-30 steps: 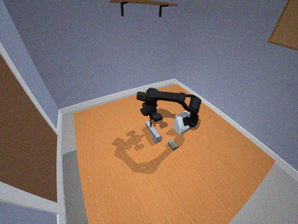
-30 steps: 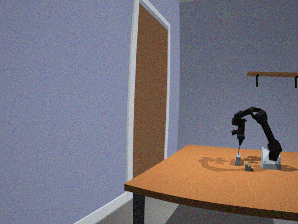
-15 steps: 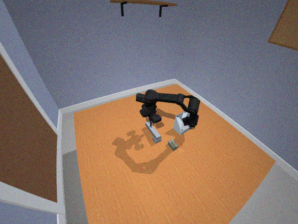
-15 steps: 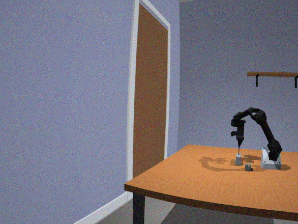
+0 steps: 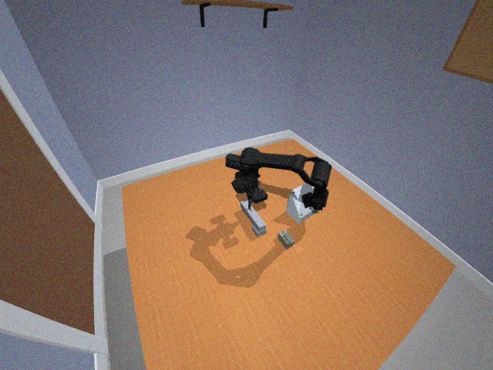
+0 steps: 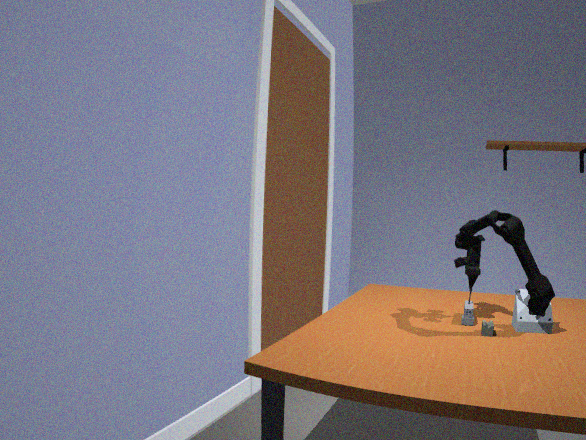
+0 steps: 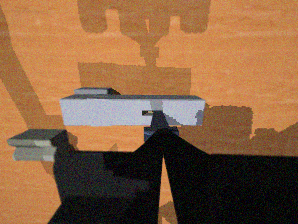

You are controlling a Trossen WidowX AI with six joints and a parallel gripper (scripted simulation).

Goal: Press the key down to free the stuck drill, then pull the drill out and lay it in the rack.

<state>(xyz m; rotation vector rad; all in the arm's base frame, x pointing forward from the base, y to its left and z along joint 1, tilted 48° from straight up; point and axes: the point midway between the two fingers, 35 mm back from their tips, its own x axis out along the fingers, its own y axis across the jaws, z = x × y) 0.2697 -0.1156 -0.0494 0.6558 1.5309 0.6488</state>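
The dark key lies 3 cm below my gripper tip. Round my gripper tip: grey holder block: 4 cm to the left, 9 cm below; then drill: 6 cm to the left, 8 cm below; then grey rack: 7 cm behind, 21 cm to the left, 10 cm below.
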